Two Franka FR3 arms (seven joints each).
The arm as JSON. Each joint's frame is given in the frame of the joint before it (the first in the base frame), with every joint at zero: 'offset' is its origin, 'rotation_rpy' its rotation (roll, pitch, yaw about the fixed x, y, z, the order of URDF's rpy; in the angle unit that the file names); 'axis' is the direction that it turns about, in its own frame. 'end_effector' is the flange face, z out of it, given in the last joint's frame.
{
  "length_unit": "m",
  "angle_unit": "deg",
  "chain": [
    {
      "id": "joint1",
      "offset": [
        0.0,
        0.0,
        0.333
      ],
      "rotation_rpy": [
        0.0,
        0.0,
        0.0
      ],
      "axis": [
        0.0,
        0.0,
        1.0
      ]
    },
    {
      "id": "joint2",
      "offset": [
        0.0,
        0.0,
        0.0
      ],
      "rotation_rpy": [
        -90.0,
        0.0,
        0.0
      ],
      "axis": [
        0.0,
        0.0,
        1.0
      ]
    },
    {
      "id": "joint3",
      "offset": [
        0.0,
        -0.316,
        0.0
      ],
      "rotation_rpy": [
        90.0,
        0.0,
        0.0
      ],
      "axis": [
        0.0,
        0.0,
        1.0
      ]
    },
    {
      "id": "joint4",
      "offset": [
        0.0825,
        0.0,
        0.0
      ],
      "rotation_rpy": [
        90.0,
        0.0,
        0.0
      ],
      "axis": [
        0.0,
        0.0,
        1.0
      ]
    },
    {
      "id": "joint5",
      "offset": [
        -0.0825,
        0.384,
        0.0
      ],
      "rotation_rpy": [
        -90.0,
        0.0,
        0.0
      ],
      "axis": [
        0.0,
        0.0,
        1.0
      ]
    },
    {
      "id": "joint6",
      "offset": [
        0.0,
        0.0,
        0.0
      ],
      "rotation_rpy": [
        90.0,
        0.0,
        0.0
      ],
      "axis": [
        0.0,
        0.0,
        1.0
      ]
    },
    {
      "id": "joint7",
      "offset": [
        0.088,
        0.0,
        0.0
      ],
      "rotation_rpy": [
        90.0,
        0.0,
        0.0
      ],
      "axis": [
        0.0,
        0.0,
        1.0
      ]
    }
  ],
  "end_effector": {
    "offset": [
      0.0,
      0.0,
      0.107
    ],
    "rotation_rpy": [
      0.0,
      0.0,
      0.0
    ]
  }
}
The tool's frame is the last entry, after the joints.
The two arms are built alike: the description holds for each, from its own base.
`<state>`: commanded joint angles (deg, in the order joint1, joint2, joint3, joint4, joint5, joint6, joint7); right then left.
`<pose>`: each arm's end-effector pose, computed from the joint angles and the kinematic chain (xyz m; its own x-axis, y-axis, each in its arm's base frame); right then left.
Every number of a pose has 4 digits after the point.
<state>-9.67 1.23 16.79 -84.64 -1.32 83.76 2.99 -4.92 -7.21 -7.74 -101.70 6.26 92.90 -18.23</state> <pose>0.5464 0.0636 0.6474 0.9970 0.0696 -0.0350 0.0703 -0.9974 0.0186 0.5058 -0.1062 0.5998 0.9958 0.0905 0.0115 0.0913 -0.9875 -0.1283</pose>
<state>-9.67 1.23 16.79 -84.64 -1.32 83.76 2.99 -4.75 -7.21 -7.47 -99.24 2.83 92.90 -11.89</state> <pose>0.5464 0.0636 0.6474 0.9970 0.0696 -0.0350 0.0703 -0.9974 0.0186 0.5072 -0.1089 0.6197 0.9996 -0.0078 0.0272 -0.0062 -0.9981 -0.0613</pose>
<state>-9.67 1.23 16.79 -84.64 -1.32 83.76 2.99 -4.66 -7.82 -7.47 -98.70 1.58 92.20 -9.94</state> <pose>0.5464 0.0636 0.6474 0.9970 0.0696 -0.0350 0.0703 -0.9974 0.0186 0.5029 -0.1099 0.6284 0.9988 -0.0385 0.0293 -0.0373 -0.9985 -0.0408</pose>
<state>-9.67 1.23 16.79 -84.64 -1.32 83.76 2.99 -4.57 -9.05 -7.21 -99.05 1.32 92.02 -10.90</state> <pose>0.5464 0.0636 0.6474 0.9970 0.0696 -0.0350 0.0703 -0.9974 0.0186 0.4966 -0.1064 0.6361 0.9990 -0.0153 0.0415 -0.0138 -0.9993 -0.0356</pose>
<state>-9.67 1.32 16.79 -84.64 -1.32 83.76 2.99 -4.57 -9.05 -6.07 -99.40 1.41 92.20 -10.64</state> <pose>0.5469 0.0635 0.6466 0.9969 0.0696 -0.0365 0.0703 -0.9974 0.0183 0.4989 -0.0955 0.6337 0.9993 -0.0002 0.0385 0.0012 -0.9994 -0.0347</pose>
